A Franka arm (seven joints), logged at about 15 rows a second.
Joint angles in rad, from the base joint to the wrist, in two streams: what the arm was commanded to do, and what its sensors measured. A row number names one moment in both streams.
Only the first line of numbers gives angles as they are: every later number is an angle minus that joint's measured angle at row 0.
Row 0, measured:
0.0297 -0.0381 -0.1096 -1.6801 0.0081 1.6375 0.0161
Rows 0 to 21, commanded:
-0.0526 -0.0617 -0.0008 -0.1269 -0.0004 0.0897 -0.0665
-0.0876 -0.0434 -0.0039 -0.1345 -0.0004 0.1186 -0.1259
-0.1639 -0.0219 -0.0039 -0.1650 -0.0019 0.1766 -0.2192
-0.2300 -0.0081 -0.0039 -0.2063 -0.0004 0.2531 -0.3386
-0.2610 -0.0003 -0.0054 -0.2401 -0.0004 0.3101 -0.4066
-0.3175 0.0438 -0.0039 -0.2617 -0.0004 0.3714 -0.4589
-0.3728 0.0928 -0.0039 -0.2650 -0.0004 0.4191 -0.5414
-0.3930 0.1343 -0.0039 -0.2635 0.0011 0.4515 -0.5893
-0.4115 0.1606 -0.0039 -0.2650 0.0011 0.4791 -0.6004
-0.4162 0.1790 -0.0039 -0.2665 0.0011 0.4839 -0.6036
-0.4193 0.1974 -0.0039 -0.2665 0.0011 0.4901 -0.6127
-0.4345 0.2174 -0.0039 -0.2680 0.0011 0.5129 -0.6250
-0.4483 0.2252 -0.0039 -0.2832 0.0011 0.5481 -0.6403
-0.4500 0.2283 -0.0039 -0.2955 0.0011 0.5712 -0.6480
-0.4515 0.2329 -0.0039 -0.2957 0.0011 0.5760 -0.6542
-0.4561 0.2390 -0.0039 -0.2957 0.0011 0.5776 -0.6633
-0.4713 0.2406 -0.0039 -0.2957 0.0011 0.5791 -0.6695
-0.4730 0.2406 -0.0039 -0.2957 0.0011 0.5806 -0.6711
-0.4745 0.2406 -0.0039 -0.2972 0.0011 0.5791 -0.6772
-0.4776 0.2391 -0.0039 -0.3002 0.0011 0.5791 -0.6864
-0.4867 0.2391 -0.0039 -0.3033 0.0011 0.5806 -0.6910
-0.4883 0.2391 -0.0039 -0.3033 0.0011 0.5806 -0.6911
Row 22, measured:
-0.4651 0.2506 -0.0204 -0.2775 -0.0007 0.5532 -0.6692
